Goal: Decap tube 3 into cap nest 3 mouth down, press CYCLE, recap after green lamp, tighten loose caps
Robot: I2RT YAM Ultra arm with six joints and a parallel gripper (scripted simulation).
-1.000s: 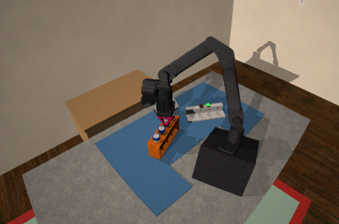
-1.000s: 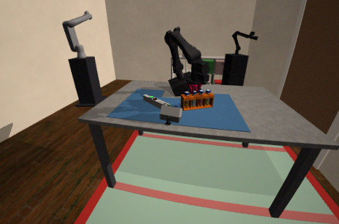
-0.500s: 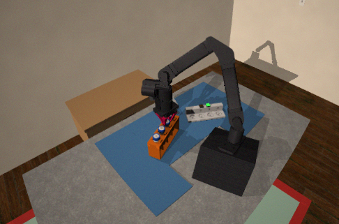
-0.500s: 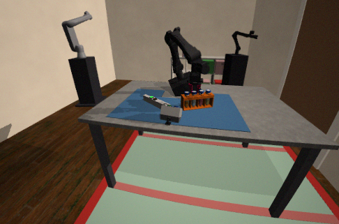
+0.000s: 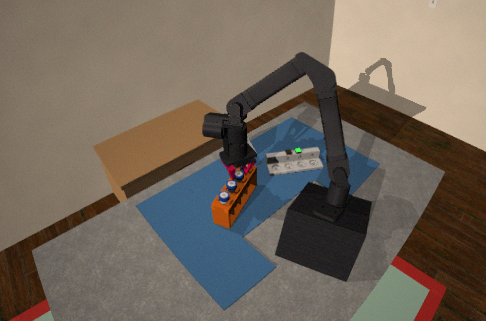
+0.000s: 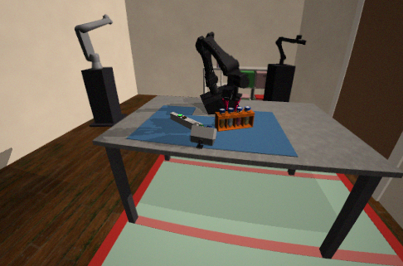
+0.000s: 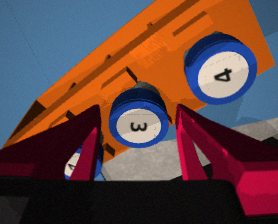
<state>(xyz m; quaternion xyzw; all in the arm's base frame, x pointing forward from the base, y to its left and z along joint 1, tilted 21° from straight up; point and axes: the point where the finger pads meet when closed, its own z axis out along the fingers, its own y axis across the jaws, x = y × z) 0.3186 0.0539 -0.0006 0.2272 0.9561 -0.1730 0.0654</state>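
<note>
Right now my hand is right at the blue cap. Round my hand: grey key desk 160 mm to the right, 110 mm ahead, 60 mm below; then green ready key 170 mm to the right, 90 mm ahead, 50 mm below; then blue cycle key 130 mm to the right, 100 mm ahead, 50 mm below.
</note>
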